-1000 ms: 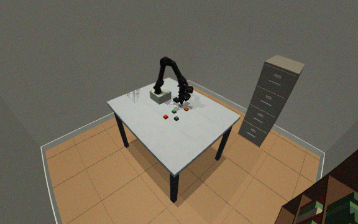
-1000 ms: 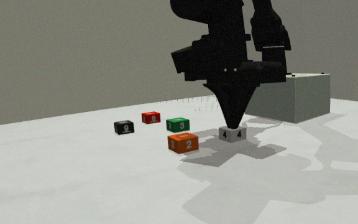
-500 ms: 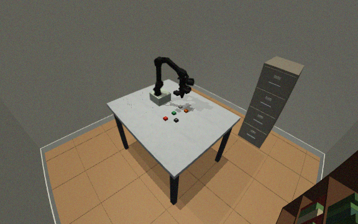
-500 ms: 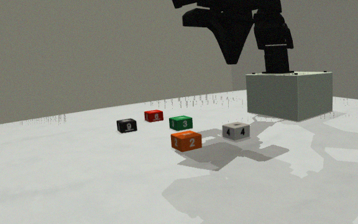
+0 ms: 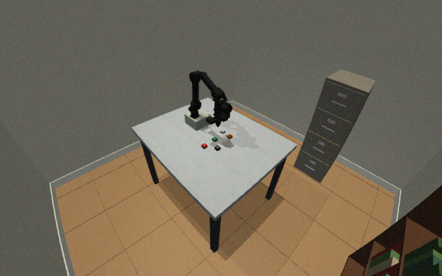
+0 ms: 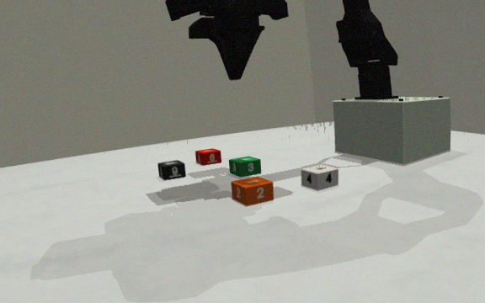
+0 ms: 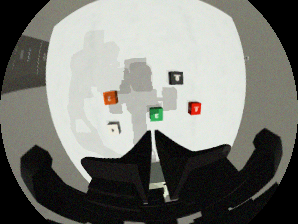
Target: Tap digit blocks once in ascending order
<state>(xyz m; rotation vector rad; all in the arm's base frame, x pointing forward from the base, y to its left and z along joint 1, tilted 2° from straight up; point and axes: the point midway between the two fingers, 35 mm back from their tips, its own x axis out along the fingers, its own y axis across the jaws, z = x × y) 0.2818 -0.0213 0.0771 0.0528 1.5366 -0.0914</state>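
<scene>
Now: gripper tip 13 cm to the left of the red block, 12 cm above it and 2 cm past it. Also, from my gripper tip: orange block (12 cm below, 9 cm to the left, 5 cm ahead); black block (12 cm below, 8 cm to the right, 7 cm ahead); green block (12 cm below, 2 cm to the right, 2 cm behind).
</scene>
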